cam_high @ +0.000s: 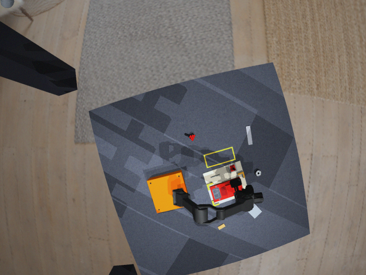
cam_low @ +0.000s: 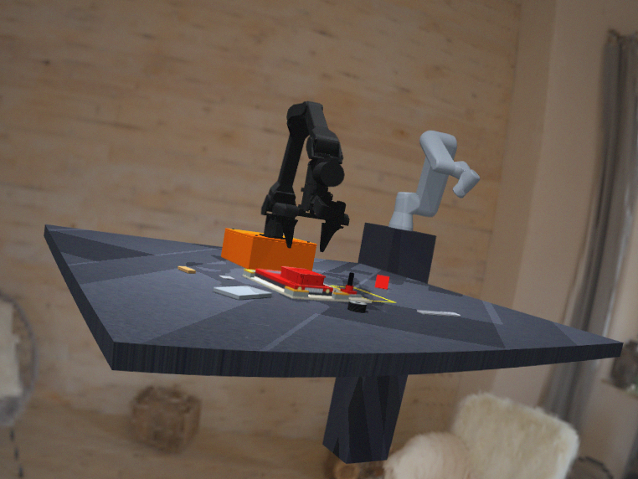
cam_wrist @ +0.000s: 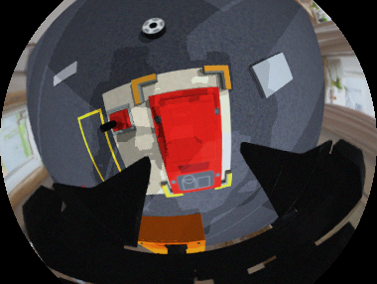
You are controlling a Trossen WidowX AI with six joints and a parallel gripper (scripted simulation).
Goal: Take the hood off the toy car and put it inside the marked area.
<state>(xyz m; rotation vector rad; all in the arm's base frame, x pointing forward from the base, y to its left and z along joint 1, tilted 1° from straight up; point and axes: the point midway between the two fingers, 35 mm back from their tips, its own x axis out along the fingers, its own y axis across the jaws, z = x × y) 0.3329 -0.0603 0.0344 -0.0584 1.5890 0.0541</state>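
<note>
My gripper tip is 60 mm above the hood. The rest, counted from my gripper tip: small wheel: 190 mm ahead, 90 mm below, 50 mm to the left.
</note>
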